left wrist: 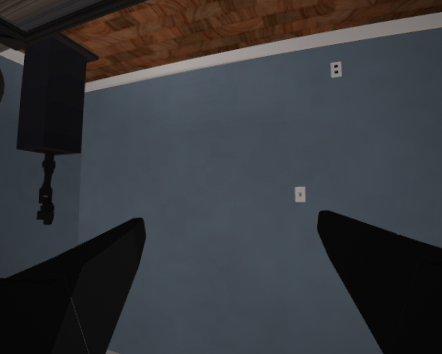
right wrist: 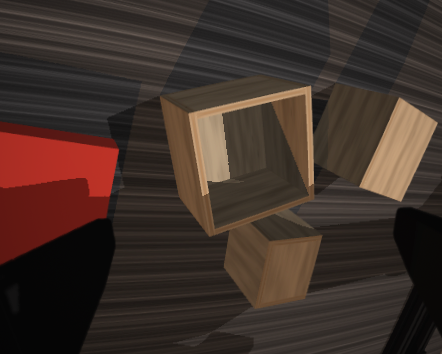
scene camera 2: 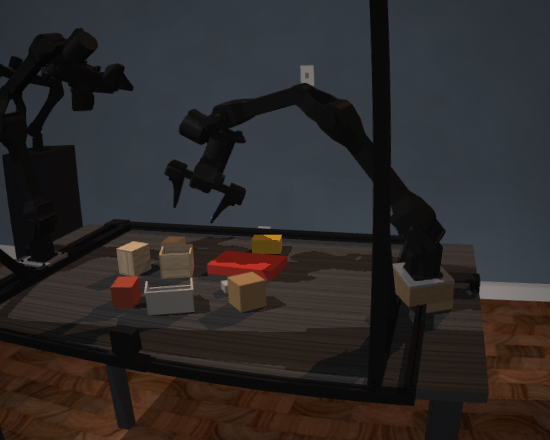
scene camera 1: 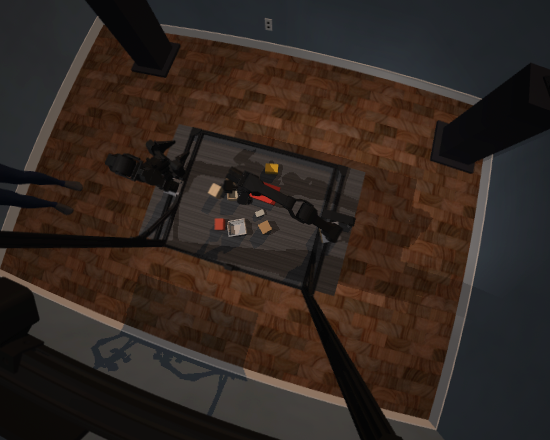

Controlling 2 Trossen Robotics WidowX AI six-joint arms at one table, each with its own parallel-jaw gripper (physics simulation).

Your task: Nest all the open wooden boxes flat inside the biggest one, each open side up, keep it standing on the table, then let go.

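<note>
The larger open wooden box [scene camera 2: 176, 266] [right wrist: 184, 155] stands open side up; its edge shows in scene camera 1 [scene camera 1: 232, 198]. A smaller wooden box or block [scene camera 2: 173, 241] [right wrist: 287, 271] sits close behind it, with a thin-edged closed face upward; any opening is hidden. A light wooden block [scene camera 1: 215, 190] [scene camera 2: 133, 258] [right wrist: 398, 150] and a tan one [scene camera 1: 265, 227] [scene camera 2: 247, 292] show closed tops. My right gripper [scene camera 2: 193, 214] [right wrist: 254, 228] is open, empty, above the larger and smaller boxes. My left gripper [scene camera 1: 180, 151] [scene camera 2: 131, 88] [left wrist: 232, 223] is open, empty, raised high at the left, facing the wall.
A red slab [scene camera 2: 247, 265] [right wrist: 55, 165] lies beside the larger box. A yellow block [scene camera 1: 271, 168] [scene camera 2: 266, 244] stands behind it. Toward the front are a red cube [scene camera 1: 219, 224] [scene camera 2: 125, 292], an open white box [scene camera 2: 170, 301] and a small pale block [scene camera 1: 259, 213].
</note>
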